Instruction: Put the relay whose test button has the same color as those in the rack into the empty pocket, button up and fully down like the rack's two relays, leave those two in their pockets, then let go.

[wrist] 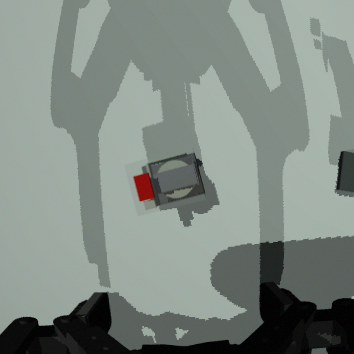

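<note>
A relay with a red test button on its left end stands near the middle of the wrist view, on a pale surface and turned slightly. It has a clear housing, a dark frame and a round pale part under a grey strip. My gripper is open and empty at the bottom edge of the view; the relay shows above the gap between the fingertips, apart from them. Part of a second dark block, which looks like another relay, shows at the right edge; its button is not visible. The rack and its two relays do not show.
The pale surface carries broad shadows of the arm and gripper. A darker rounded shadow lies at the lower right, and another narrow shadow at the upper right. The dark block at the right edge stands well apart from the red-button relay.
</note>
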